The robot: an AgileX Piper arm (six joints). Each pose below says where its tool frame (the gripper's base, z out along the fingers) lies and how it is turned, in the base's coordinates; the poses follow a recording.
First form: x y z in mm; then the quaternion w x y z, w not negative.
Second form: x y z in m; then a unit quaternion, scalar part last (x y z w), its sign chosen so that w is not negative. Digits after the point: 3 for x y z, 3 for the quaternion.
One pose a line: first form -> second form
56 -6 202 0.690 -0.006 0.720 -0.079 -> 0.056 -0.006 0.202 -0.006 0.720 -0.079 0.690
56 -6 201 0.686 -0.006 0.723 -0.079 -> 0.056 -0.006 0.201 -0.006 0.723 -0.079 0.686
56 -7 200 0.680 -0.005 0.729 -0.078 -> 0.056 -0.007 0.200 -0.005 0.729 -0.078 0.680
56 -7 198 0.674 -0.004 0.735 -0.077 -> 0.056 -0.007 0.198 -0.004 0.735 -0.077 0.674
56 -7 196 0.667 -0.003 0.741 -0.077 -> 0.056 -0.007 0.196 -0.003 0.741 -0.077 0.667
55 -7 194 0.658 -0.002 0.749 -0.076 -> 0.055 -0.007 0.194 -0.002 0.749 -0.076 0.658
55 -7 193 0.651 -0.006 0.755 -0.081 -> 0.055 -0.007 0.193 -0.006 0.755 -0.081 0.651
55 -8 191 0.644 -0.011 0.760 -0.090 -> 0.055 -0.008 0.191 -0.011 0.760 -0.090 0.644
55 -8 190 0.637 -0.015 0.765 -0.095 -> 0.055 -0.008 0.190 -0.015 0.765 -0.095 0.637
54 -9 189 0.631 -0.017 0.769 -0.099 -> 0.054 -0.009 0.189 -0.017 0.769 -0.099 0.631
